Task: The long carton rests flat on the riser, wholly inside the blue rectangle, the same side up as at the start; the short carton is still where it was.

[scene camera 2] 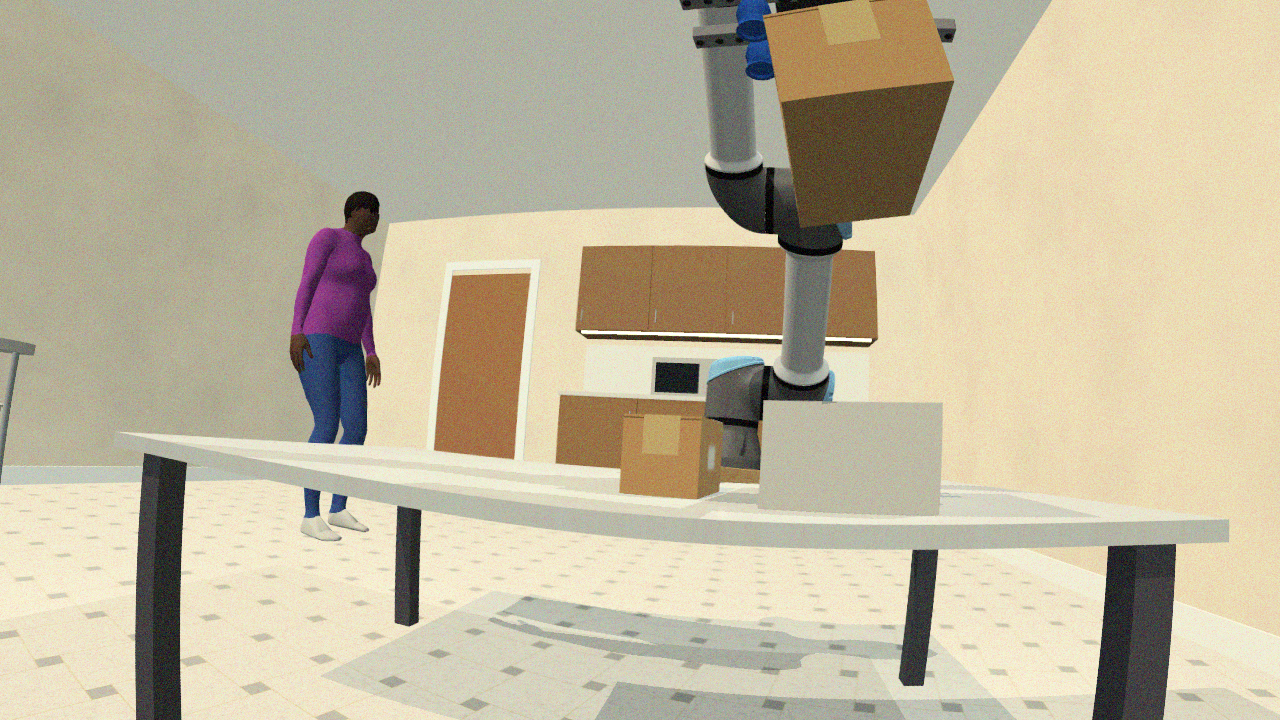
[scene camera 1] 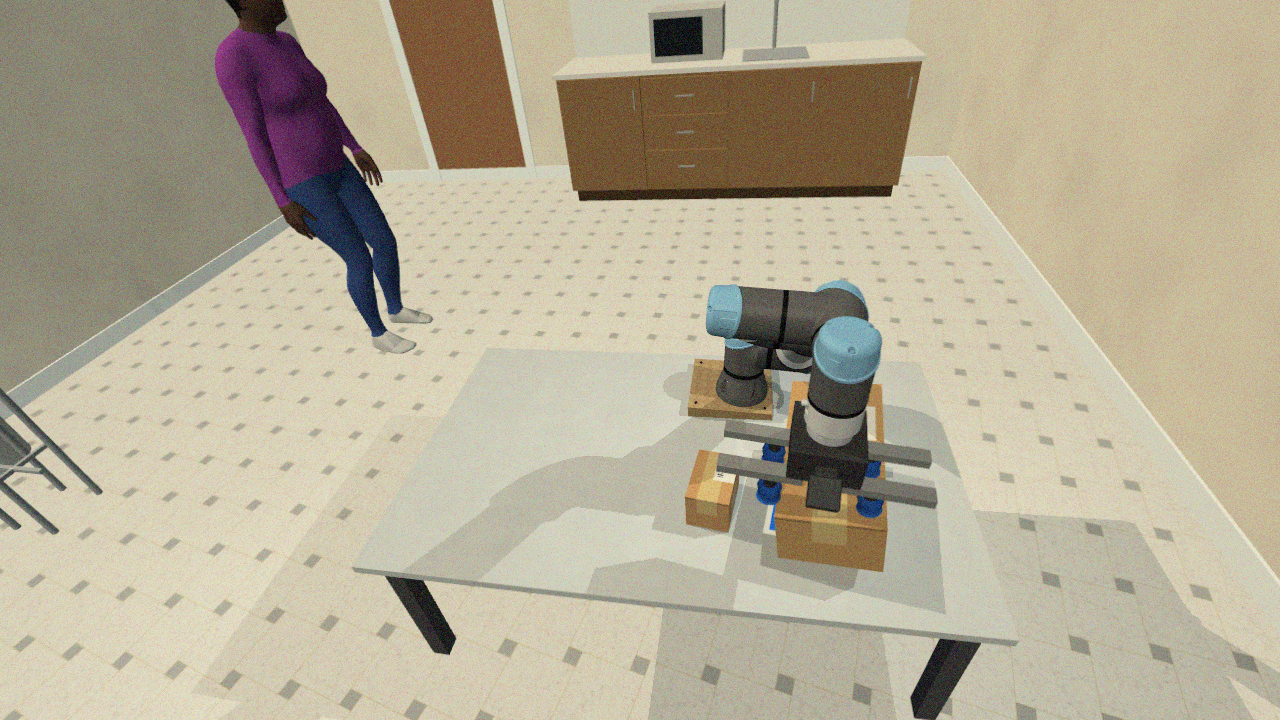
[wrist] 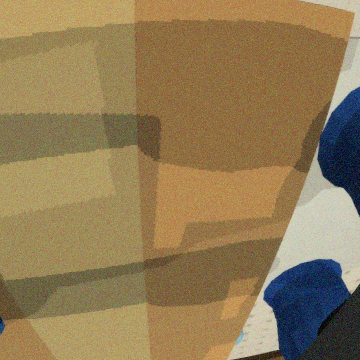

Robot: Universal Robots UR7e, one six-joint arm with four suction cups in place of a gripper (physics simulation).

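The long carton hangs high above the riser, slightly tilted sideways. My gripper is shut on it by the cups on one side. The other two blue cups stand beside the carton, off its top. The riser is a pale grey block; in scene camera 1 the carton and gripper hide most of it. A bit of the blue rectangle shows left of the carton. The short carton stands upright on the table, left of the riser.
The grey table bears the wooden base plate of the arm, behind the cartons. A person in a purple top stands on the floor behind the table's left side. A counter stands against the back wall.
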